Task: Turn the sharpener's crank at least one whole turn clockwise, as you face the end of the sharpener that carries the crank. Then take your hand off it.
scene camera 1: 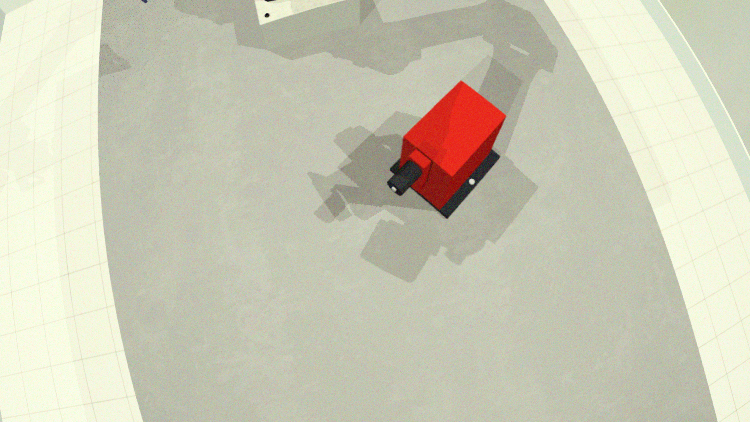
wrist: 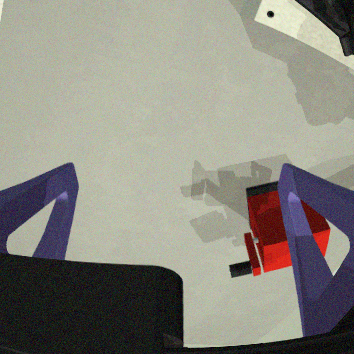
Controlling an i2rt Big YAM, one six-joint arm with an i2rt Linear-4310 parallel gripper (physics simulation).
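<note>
The red box-shaped sharpener stands on a black base right of the middle in the scene view and at the lower right in the wrist view. Its red crank arm is on the end face, with a black handle sticking out from it. My gripper is wide open and empty, above the table; its right finger covers part of the sharpener in the wrist view. The handle shows between the two fingers' lines of sight, nearer the right finger. The gripper does not show in the scene view.
A pale block with a black dot, the arm's base, stands at the top edge of the scene view and the upper right of the wrist view. Shadows of the arm fall on the grey table around the sharpener.
</note>
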